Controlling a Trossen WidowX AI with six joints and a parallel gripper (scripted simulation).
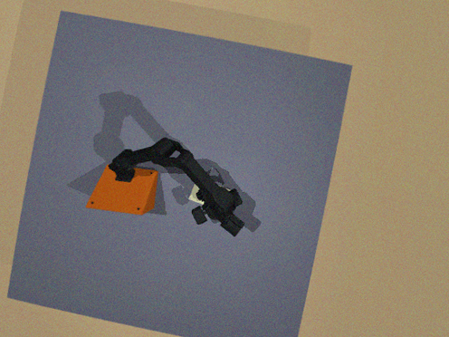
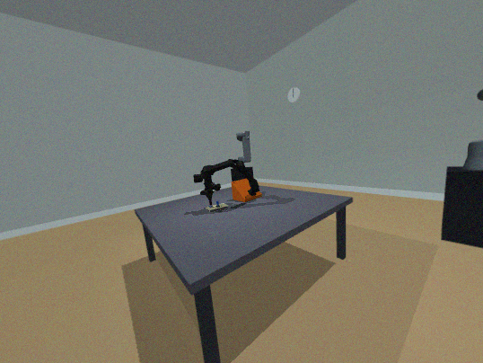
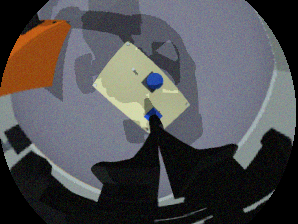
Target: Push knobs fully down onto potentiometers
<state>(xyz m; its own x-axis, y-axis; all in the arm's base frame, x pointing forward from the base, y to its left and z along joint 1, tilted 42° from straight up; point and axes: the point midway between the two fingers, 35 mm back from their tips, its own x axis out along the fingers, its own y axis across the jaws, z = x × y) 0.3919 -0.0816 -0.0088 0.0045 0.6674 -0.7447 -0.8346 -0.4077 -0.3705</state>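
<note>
The black knob lies 1 cm below my gripper tip. From my gripper tip the other things lie so: blue knob (3 cm behind, 5 cm to the left, 2 cm below).
</note>
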